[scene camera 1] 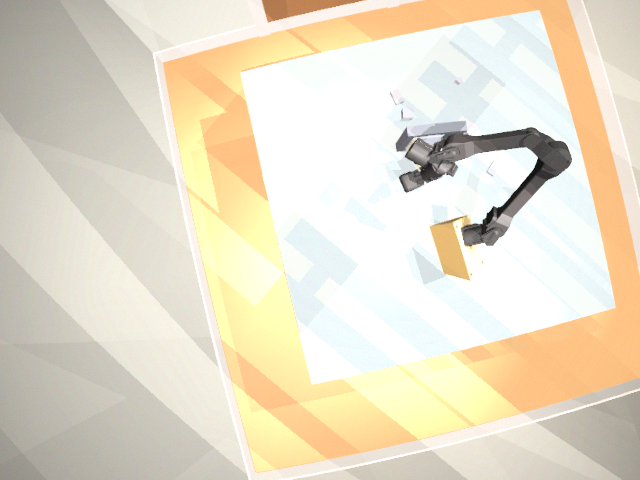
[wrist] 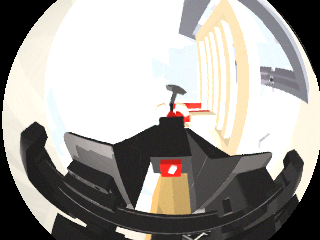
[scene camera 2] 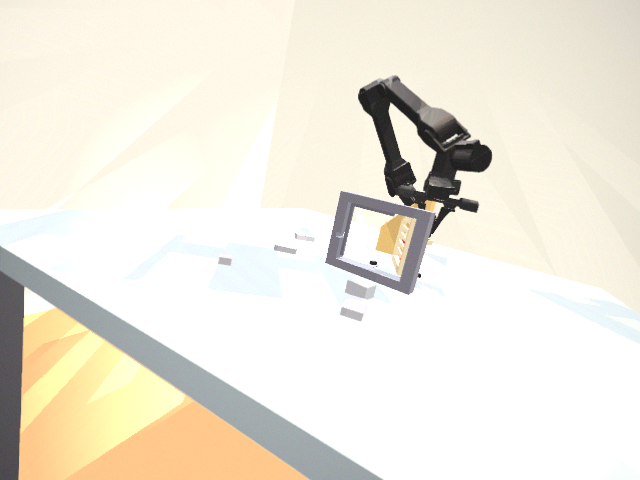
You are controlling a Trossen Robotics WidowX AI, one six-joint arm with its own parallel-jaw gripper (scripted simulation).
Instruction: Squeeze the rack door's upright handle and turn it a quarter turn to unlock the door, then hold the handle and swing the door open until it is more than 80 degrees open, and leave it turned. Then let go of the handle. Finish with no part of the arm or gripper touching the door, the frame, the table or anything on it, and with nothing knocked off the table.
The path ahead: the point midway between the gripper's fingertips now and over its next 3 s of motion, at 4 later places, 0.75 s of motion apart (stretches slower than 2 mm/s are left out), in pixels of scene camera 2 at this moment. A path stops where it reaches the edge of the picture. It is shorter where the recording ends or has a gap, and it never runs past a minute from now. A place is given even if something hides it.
My gripper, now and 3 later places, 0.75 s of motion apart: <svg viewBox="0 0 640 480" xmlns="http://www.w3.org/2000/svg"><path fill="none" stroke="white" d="M426 232L445 238L450 239L455 222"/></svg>
